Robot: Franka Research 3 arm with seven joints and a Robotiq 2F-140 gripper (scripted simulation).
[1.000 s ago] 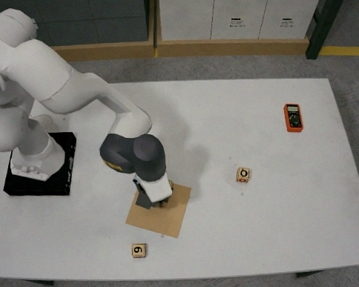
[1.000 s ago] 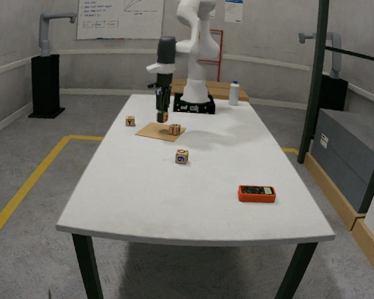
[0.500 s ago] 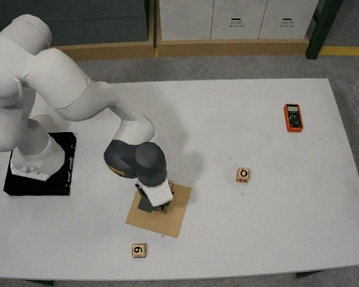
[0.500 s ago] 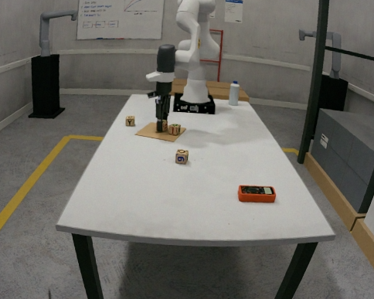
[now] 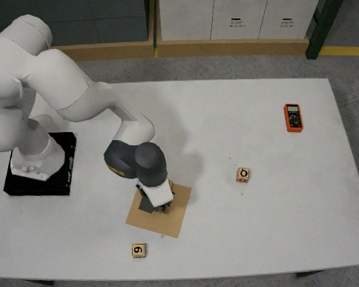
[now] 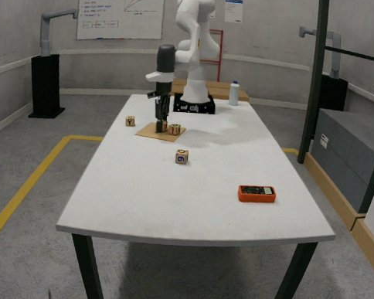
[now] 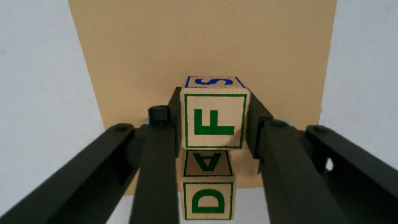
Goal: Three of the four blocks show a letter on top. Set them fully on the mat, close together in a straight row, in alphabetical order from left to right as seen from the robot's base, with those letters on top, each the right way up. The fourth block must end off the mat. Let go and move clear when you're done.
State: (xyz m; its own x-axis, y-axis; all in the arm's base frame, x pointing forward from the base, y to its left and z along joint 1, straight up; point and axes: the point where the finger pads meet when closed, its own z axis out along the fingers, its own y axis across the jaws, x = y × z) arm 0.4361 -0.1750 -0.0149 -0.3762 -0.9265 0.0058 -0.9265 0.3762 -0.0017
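Right now the tan mat is 40 mm below my hand. Round my hand: orange multimeter (580 mm ahead, 370 mm to the left, 20 mm below); then block (30 mm ahead, 70 mm to the left, 10 mm below); then white bottle (620 mm behind, 450 mm to the left, 40 mm above).
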